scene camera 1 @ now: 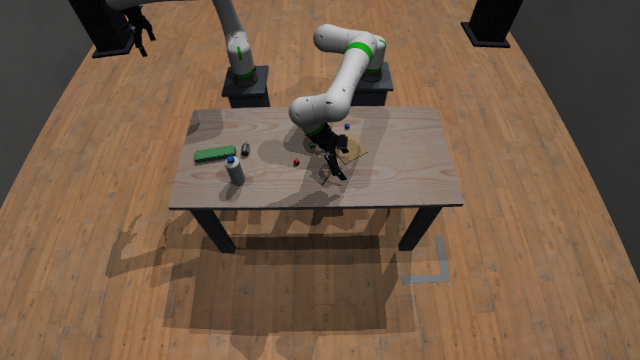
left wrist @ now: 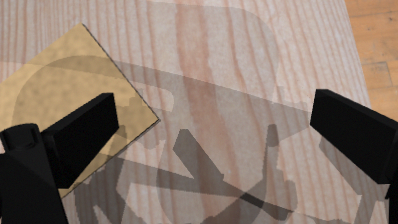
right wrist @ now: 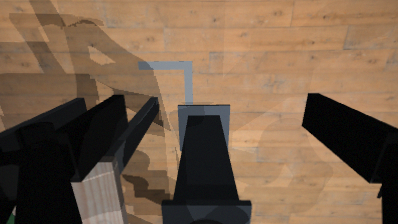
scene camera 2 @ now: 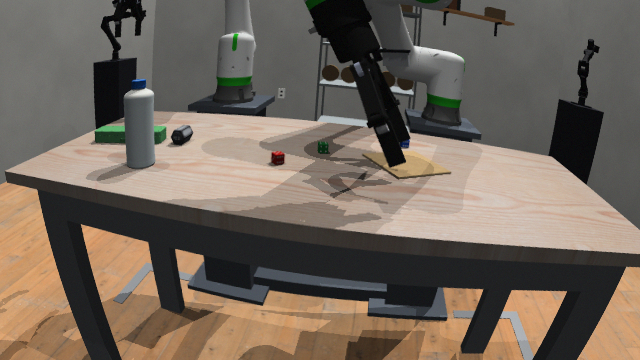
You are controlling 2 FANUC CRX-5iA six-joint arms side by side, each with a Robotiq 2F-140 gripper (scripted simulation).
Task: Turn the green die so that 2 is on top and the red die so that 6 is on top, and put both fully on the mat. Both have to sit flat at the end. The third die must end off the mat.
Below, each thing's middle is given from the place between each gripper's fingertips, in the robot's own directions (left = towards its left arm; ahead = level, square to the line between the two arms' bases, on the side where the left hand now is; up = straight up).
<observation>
Right now my left hand [scene camera 2: 401, 151] is 150 mm past the tan mat [scene camera 2: 416, 165], 40 mm to the right of it and 70 mm above it. Round my left hand: bottle [scene camera 2: 139, 102] 10 mm ahead, 490 mm to the right.
My right gripper is now 720 mm short of the bottle, 520 mm to the right of it and 190 mm above it. The rest, counted from my right hand: tan mat (570 mm ahead, 1050 mm to the left, 270 mm below).
</observation>
